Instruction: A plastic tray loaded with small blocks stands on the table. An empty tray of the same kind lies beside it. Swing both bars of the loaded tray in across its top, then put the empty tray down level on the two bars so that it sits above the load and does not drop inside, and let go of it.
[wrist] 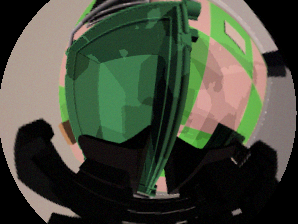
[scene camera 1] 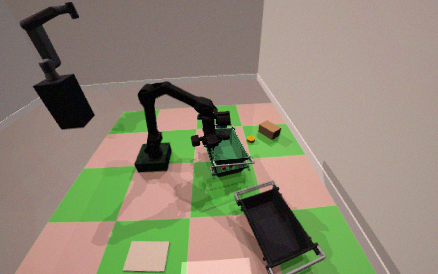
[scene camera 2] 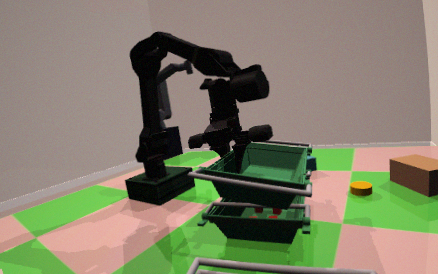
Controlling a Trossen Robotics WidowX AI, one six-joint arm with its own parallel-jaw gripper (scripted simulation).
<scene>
green tray: wrist 126, 72; scene camera 1; scene camera 2
same spot on green tray: (scene camera 2: 272, 176) = (scene camera 1: 223, 145)
</scene>
